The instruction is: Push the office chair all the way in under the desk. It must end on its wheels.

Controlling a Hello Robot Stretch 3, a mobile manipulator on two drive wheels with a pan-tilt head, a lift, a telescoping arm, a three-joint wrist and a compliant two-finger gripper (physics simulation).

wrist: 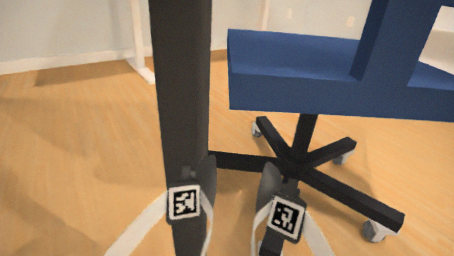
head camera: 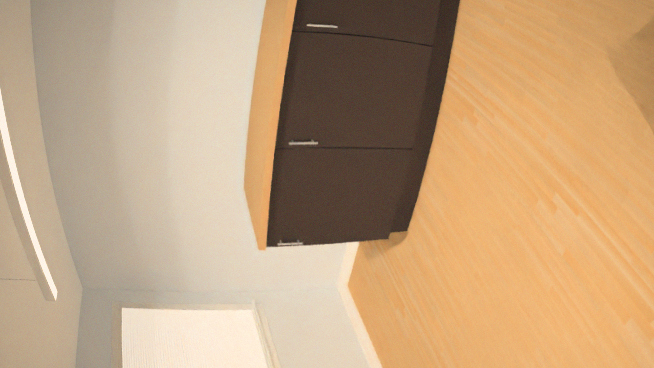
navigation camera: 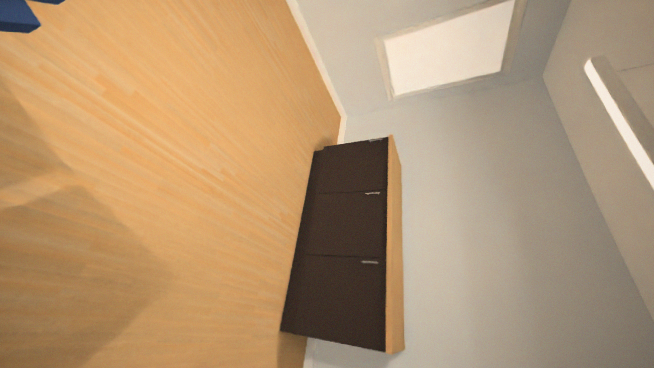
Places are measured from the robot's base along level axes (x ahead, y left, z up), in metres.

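Pixels of known places: gripper, fingertip midpoint: (wrist: 238, 176).
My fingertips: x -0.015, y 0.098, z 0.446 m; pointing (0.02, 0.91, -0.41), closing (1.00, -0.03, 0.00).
Behind a point stands the place of what it marks.
The blue office chair (wrist: 295, 90) @(y 0.297, x 0.062, z 0.449 m) (navigation camera: 17, 17) @(y 0.346, x 0.409, z 0.470 m) stands upright on its wheels in the right half of the wrist view. Its black star base and several casters show on the floor. A small blue part of it shows in the top left corner of the navigation view. White legs of the desk (wrist: 137, 37) @(y 1.625, x -0.828, z 0.257 m) stand near the wall beyond the chair; the desk top does not show. My gripper (wrist: 238, 176) @(y 0.098, x -0.015, z 0.446 m) is open, its fingers apart, on the near side of the chair base. Whether a finger touches the base cannot be told. Neither chair nor desk shows in the head view.
The robot's dark mast (wrist: 182, 75) @(y 0.116, x -0.063, z 0.519 m) rises left of the chair in the wrist view. A dark cabinet (head camera: 350, 95) @(y -0.911, x 1.905, z 0.545 m) (navigation camera: 350, 220) @(y -0.914, x 1.901, z 0.547 m) with a wooden top stands along a wall. A bright window (head camera: 190, 340) @(y 0.297, x 3.478, z 1.413 m) (navigation camera: 450, 50) @(y 0.377, x 3.411, z 1.510 m) is in the adjoining wall. Shadows lie on the wooden floor.
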